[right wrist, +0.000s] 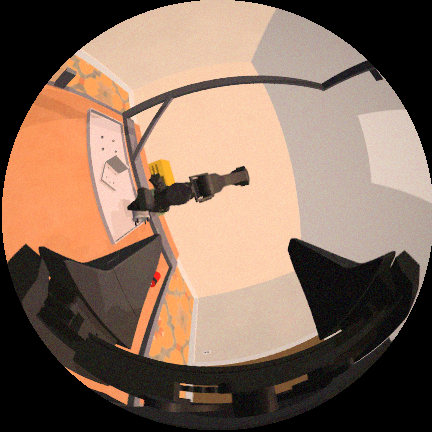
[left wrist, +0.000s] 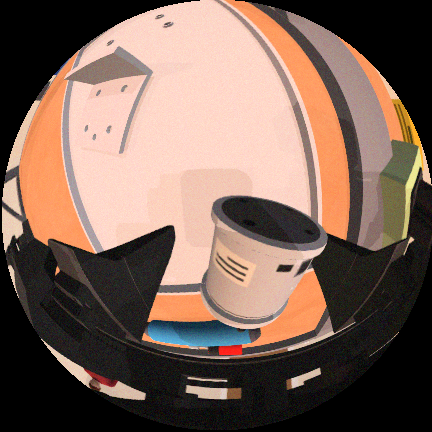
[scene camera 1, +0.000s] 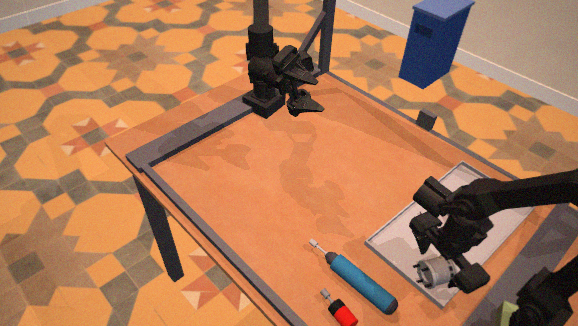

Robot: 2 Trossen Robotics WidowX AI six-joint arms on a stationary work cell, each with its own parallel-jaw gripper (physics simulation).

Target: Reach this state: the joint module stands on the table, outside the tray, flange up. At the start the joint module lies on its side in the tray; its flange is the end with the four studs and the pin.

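Places are measured from the left arm's base along level axes (x down, y ahead, z right), in metres.
Pixels of known places: left gripper, between the fingertips: [right wrist: 134, 208] [left wrist: 242, 232] [scene camera 1: 436, 269]; right gripper, between the fingertips: [right wrist: 228, 243] [scene camera 1: 320, 97]; right arm's base, origin of its link: [left wrist: 25, 238] [scene camera 1: 264, 95].
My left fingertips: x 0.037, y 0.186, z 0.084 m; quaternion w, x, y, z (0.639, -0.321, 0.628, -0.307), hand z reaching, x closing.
Note:
For each thing: its top centre in the pictures, then the offset to it from my left fingertips. "spot": a spot on its surface instead. Level surfaces: height alone.
- grey-white joint module, a spot on its surface: [left wrist: 260, 265] spot: dz +0.006, dx -0.043, dy -0.009 m
- tray, centre of its top: [left wrist: 127, 69] [scene camera 1: 454, 222] [right wrist: 114, 167] dz +0.158, dx +0.004, dy -0.011 m
- table, height of its surface: dx +0.020 m
- blue-handled tool, a spot on its surface: [left wrist: 200, 334] [scene camera 1: 373, 280] spot: dz -0.095, dx -0.011, dy +0.118 m
- red-handled tool, centre of its top: [left wrist: 213, 354] [scene camera 1: 337, 303] [right wrist: 155, 280] dz -0.183, dx -0.015, dy +0.167 m
- green block, a spot on its surface: [left wrist: 397, 190] [scene camera 1: 501, 306] spot: dz -0.043, dx -0.026, dy -0.136 m
The grey-white joint module [scene camera 1: 435, 271] [left wrist: 260, 265] [right wrist: 141, 216] lies on its side at the near end of the tray [scene camera 1: 387, 242] [left wrist: 215, 110] [right wrist: 112, 210]. Its studs point left in the scene view; its dark hollow end and a side label show in the left wrist view. My left gripper [scene camera 1: 439, 267] [left wrist: 242, 232] is open low around the module, which shows between its fingers, nearer the right-hand finger in the wrist view, and is not gripped. My right gripper [scene camera 1: 319, 95] [right wrist: 228, 243] is open and empty at the far side of the table [scene camera 1: 225, 190].
An angled bracket [left wrist: 112, 110] [right wrist: 115, 170] stands in the tray. A blue-handled tool [scene camera 1: 362, 282] [left wrist: 200, 334] and a red-handled tool [scene camera 1: 343, 312] [left wrist: 230, 350] [right wrist: 155, 279] lie beside the tray. A green block [scene camera 1: 506, 312] [left wrist: 397, 190] stands at the frame rail.

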